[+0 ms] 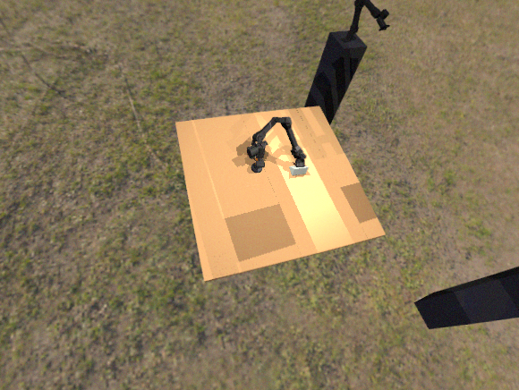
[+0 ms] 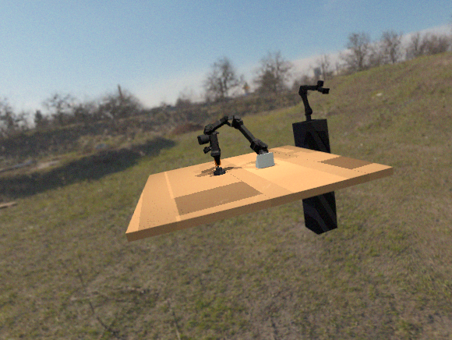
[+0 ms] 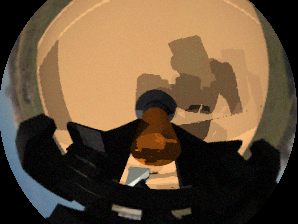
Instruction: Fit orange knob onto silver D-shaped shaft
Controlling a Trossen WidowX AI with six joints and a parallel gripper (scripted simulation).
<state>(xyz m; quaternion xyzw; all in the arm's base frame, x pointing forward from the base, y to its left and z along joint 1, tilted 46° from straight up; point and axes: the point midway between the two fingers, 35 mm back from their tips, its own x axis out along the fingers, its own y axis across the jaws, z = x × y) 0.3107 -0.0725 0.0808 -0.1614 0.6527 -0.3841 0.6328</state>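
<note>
My gripper tip is 3 cm below the orange knob. Round my gripper tip: round dark pedestal (4 cm below).
</note>
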